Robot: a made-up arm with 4 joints. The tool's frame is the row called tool.
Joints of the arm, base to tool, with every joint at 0 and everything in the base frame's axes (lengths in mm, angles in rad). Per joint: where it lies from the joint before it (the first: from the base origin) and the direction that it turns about. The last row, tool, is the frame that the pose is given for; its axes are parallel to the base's.
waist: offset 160 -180 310 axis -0.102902 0.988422 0.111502
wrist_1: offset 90 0 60 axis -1 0 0
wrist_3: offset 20 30 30 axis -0.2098 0.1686 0.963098
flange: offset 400 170 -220 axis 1 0 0
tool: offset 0 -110 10
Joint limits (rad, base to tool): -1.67..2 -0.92..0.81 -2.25..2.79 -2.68..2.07
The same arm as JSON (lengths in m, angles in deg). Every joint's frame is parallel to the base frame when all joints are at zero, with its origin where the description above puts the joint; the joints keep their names.
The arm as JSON. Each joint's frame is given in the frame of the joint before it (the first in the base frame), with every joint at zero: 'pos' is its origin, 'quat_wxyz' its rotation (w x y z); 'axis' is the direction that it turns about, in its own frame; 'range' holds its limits. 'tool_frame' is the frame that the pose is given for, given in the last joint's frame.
{"length_unit": "m", "angle_unit": "deg", "joints": [
  {"joint": "waist", "pos": [0.16, -0.18, 0.31], "quat_wxyz": [1.0, 0.0, 0.0, 0.0], "axis": [-0.102902, 0.988422, 0.111502], "range": [-95.68, 114.59]},
  {"joint": "wrist_1", "pos": [0.09, 0.0, 0.06], "quat_wxyz": [1.0, 0.0, 0.0, 0.0], "axis": "-x", "range": [-52.71, 46.41]},
  {"joint": "wrist_3", "pos": [0.02, 0.03, 0.03], "quat_wxyz": [1.0, 0.0, 0.0, 0.0], "axis": [-0.2098, 0.1686, 0.963098], "range": [-128.92, 159.86]},
  {"joint": "flange", "pos": [0.4, 0.17, -0.22], "quat_wxyz": [1.0, 0.0, 0.0, 0.0], "axis": "+x", "range": [-153.55, 118.6]}
], "tool_frame": {"pos": [0.0, -0.11, 0.01], "quat_wxyz": [1.0, 0.0, 0.0, 0.0]}}

